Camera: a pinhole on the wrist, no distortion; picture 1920 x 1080 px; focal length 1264.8 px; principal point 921.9 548.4 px. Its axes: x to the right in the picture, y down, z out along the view. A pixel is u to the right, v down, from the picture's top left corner.
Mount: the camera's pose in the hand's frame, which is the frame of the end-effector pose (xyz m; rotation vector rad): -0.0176 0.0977 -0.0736 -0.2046 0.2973 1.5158
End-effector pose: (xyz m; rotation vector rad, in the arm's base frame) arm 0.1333 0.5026 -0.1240 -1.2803 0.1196 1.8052
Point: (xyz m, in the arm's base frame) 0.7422 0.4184 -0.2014
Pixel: behind the camera
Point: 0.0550 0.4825 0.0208
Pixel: outside the picture
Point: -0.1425 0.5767 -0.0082
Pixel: 520 661
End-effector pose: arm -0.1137 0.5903 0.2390 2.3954 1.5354 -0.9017
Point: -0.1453 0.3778 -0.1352
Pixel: 624 475
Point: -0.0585 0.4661 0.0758
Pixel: 716 467
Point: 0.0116 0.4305 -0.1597
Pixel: 987 198
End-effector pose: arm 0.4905 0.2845 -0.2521 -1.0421 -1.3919 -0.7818
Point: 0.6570 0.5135 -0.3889
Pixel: 1276 992
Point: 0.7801 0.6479 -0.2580
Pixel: 1589 371
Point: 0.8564 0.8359 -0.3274
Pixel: 1578 544
